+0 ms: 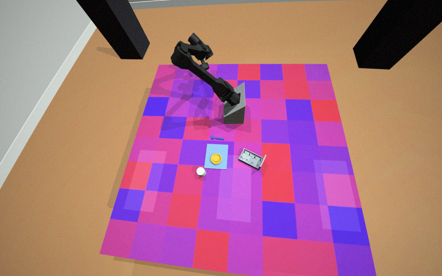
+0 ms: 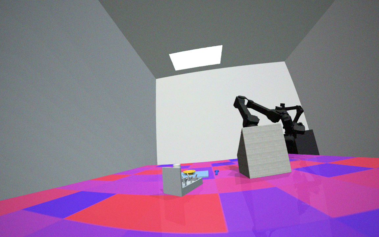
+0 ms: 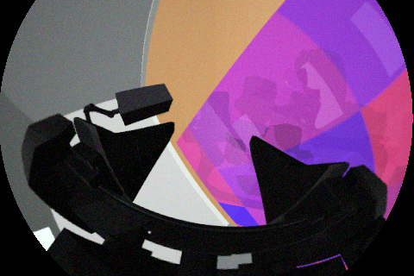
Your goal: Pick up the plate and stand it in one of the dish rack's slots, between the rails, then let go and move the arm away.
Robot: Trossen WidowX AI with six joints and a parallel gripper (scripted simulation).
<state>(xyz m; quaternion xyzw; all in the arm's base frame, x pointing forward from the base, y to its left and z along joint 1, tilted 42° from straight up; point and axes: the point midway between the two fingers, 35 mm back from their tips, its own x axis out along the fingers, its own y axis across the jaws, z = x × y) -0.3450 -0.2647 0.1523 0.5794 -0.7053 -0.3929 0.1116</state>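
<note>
My gripper tip is 690 mm short of the yellow plate, 230 mm to the right of it and 80 mm above it. Round my gripper tip: white cup (770 mm ahead, 160 mm to the left, 70 mm below); then light blue mat (670 mm ahead, 230 mm to the left, 90 mm below); then blue spoon (550 mm ahead, 210 mm to the left, 90 mm below).
</note>
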